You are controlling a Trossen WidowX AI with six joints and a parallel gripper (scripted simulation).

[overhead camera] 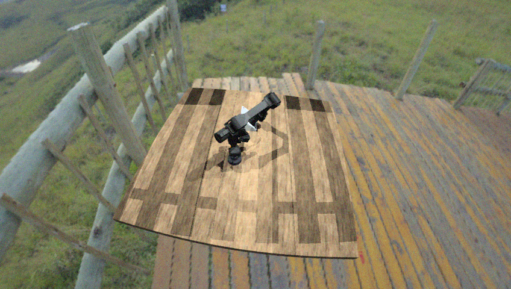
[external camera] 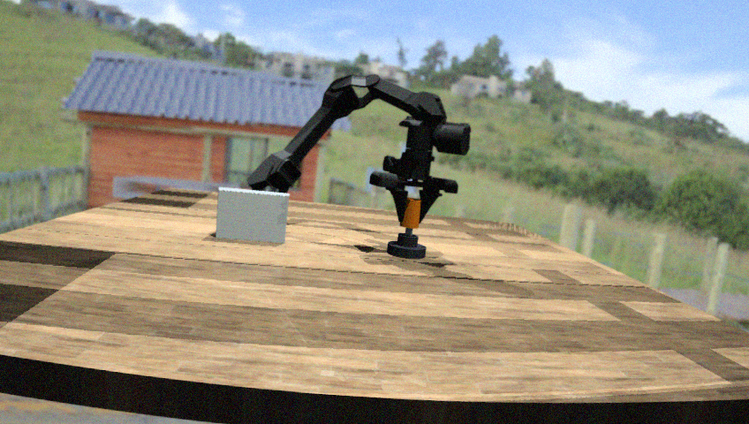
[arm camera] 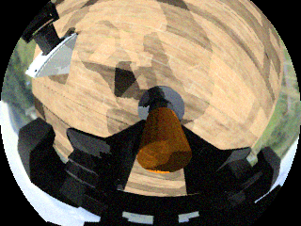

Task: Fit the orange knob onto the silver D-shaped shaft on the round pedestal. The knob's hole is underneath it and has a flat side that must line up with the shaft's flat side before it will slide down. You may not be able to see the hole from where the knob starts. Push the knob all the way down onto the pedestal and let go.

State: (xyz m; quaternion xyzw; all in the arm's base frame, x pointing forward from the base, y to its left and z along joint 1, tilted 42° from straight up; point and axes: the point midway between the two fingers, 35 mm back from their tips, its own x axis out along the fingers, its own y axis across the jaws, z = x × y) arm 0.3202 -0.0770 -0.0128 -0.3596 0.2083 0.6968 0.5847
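My gripper tip is 4 cm above the round pedestal. Round my gripper tip: orange knob 3 cm above.
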